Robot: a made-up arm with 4 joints.
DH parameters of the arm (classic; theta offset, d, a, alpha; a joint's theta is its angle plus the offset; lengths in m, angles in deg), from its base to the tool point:
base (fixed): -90 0.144 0.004 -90
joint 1: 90 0.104 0.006 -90
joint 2: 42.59 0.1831 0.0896 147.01
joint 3: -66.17 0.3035 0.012 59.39
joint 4: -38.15 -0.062 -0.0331 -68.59
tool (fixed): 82.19 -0.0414 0 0
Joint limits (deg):
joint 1: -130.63..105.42
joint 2: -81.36..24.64
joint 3: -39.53..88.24
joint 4: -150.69..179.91
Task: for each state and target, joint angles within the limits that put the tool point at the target. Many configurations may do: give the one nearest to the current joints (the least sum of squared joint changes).
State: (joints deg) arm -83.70 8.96 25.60 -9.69
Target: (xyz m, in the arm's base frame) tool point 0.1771 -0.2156 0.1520
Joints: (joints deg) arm -94.33 3.85 35.18 0.42
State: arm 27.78 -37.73 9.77 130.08
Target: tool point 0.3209 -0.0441 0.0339
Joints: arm -4.66 -64.55 30.31 172.88
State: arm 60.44 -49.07 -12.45 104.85
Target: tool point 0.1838 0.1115 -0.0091
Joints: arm 45.05 -30.33 9.95 134.71
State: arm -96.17 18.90 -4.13 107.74
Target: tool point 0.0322 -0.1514 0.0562
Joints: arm -55.99 19.79 0.26 99.37
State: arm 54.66 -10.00 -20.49 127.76
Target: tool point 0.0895 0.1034 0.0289
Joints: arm 59.29 -4.62 -39.04 123.16
